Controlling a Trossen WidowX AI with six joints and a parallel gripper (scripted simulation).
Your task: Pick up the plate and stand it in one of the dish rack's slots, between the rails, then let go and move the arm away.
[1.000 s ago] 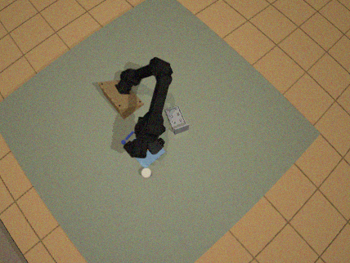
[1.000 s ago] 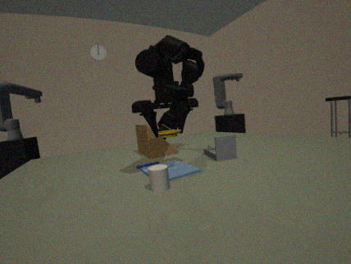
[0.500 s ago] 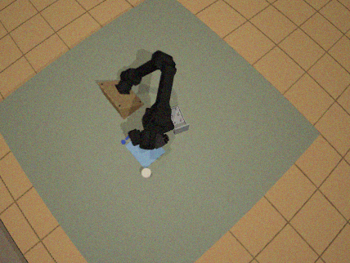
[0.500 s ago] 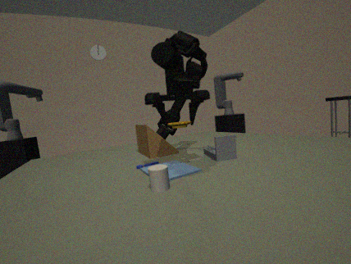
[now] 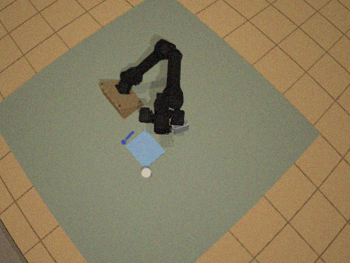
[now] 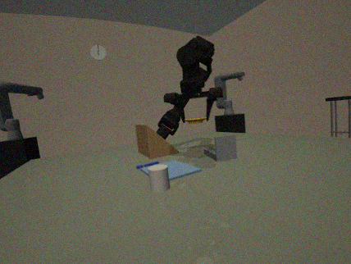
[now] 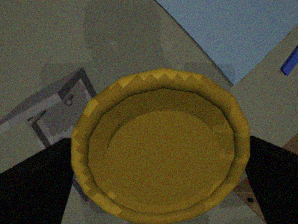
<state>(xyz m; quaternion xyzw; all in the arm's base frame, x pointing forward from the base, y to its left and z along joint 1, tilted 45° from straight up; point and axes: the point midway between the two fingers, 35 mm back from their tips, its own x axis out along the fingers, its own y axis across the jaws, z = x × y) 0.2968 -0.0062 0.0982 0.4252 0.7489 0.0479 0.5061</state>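
My gripper tip is now 110 mm above the grey dish rack, 90 mm to the right of it and 20 mm past it. From my gripper tip the other things lie so: white cup (170 mm to the right, 140 mm ahead, 110 mm below); yellow plate (10 mm above); blue spoon (170 mm to the right, 130 mm below, 60 mm behind).
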